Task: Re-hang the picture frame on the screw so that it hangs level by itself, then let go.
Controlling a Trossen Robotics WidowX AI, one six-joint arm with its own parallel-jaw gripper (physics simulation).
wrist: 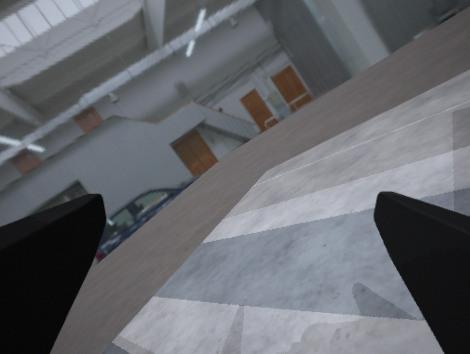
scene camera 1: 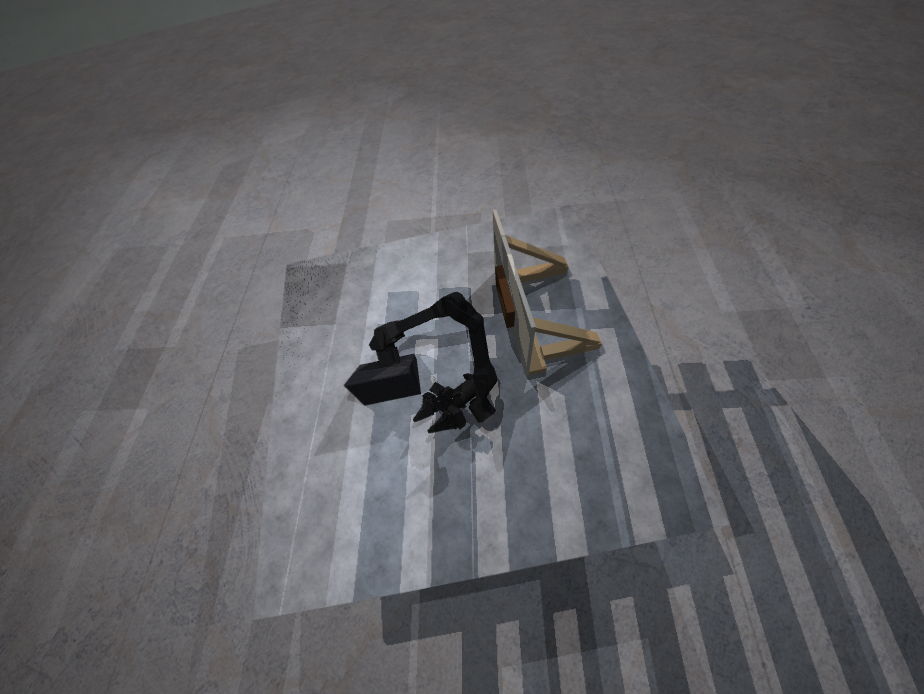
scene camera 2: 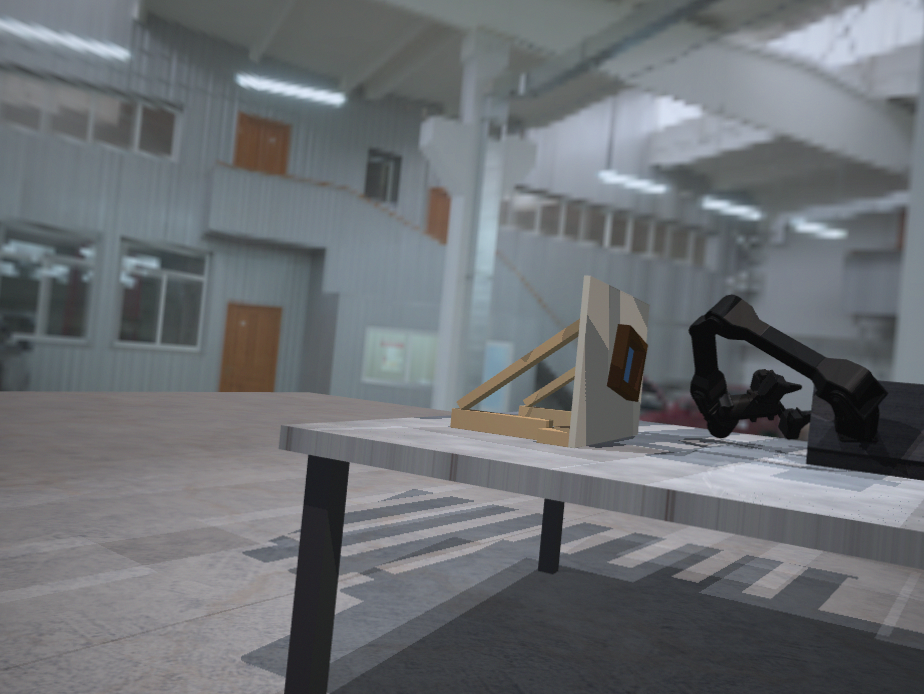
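Seen in the pictures: gripper, fingertip midpoint: (wrist: 241, 206) (scene camera 1: 420, 426) (scene camera 2: 811, 399); arm's base, origin of the base link: (scene camera 1: 389, 363) (scene camera 2: 856, 428).
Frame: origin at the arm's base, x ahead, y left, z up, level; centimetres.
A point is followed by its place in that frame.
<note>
The brown picture frame (scene camera 1: 505, 297) {x 41.6, y 2.0, z 13.9 cm} (scene camera 2: 619, 363) {x 43.4, y 14.5, z 8.2 cm}, with a blue centre, is against the front of the upright pale board (scene camera 1: 522, 336) {x 43.0, y -9.6, z 8.0 cm} (scene camera 2: 595, 407) {x 46.3, y 20.1, z -0.6 cm}, above the table. In scene camera 2 it looks tilted, its far side lower; the steep angle makes the amount hard to judge. The screw cannot be made out. My gripper (scene camera 1: 424, 422) {x 5.8, y -25.9, z 4.5 cm} (scene camera 2: 801, 407) {x 5.8, y -25.9, z 4.5 cm} (wrist: 241, 206) {x 5.8, y -25.9, z 4.5 cm} is open and empty, folded back low near the arm's base, apart from the frame and pointing away from the board. The picture frame and board do not show in the wrist view.
Wooden braces (scene camera 1: 571, 347) {x 59.7, y -12.8, z -3.8 cm} (scene camera 2: 500, 424) {x 63.3, y 24.6, z -5.7 cm} support the board from behind. The arm's black base block (scene camera 1: 382, 380) {x -1.6, y -9.9, z 8.4 cm} (scene camera 2: 900, 440) {x -7.0, y 1.9, z -1.2 cm} stands on the grey table (scene camera 1: 298, 552) {x -38.3, y -46.7, z -7.6 cm} (scene camera 2: 418, 459) {x 65.0, y 58.2, z -9.3 cm}. The table's edge shows beyond the fingers in the wrist view.
</note>
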